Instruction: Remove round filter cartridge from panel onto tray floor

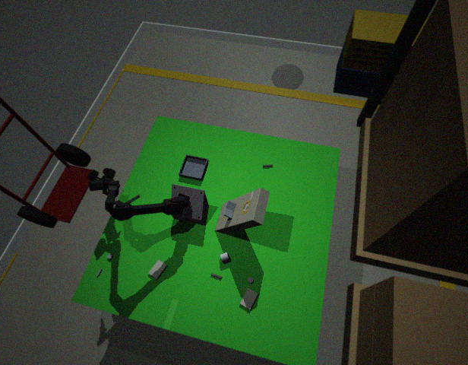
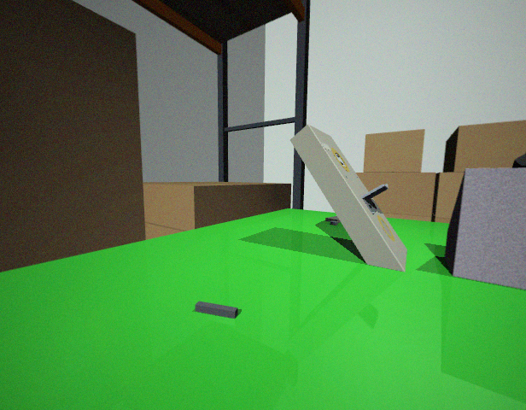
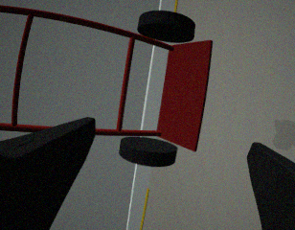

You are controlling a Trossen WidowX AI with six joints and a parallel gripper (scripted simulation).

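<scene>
The white round filter cartridge is 940 mm ahead of my gripper tip, 50 mm to the left of it and 140 mm above it. The rest, counted from my gripper tip: square tray 490 mm ahead, 300 mm to the left, 80 mm below; then grey service panel 900 mm ahead, 50 mm to the left, 70 mm above; then grey ledge 840 mm ahead, 40 mm to the left, 50 mm above.
</scene>
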